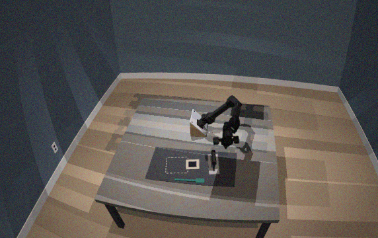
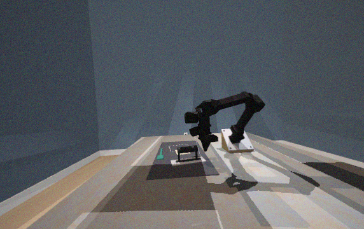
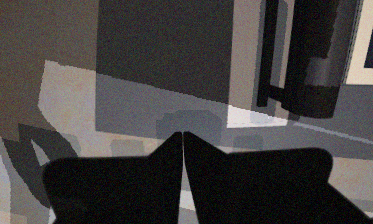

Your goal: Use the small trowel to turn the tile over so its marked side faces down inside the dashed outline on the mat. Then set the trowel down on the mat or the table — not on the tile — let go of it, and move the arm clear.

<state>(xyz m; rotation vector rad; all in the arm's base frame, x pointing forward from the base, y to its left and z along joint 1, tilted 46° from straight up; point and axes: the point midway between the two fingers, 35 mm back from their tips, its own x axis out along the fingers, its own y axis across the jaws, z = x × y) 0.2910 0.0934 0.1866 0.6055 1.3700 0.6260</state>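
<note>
Right now the tile is 24 cm to the right of my gripper tip, 9 cm ahead of it and 8 cm below it. Also, from my gripper tip: dark mat (24 cm to the right, 10 cm below, 10 cm ahead); then teal bar (24 cm to the right, 24 cm ahead, 8 cm below).
</note>
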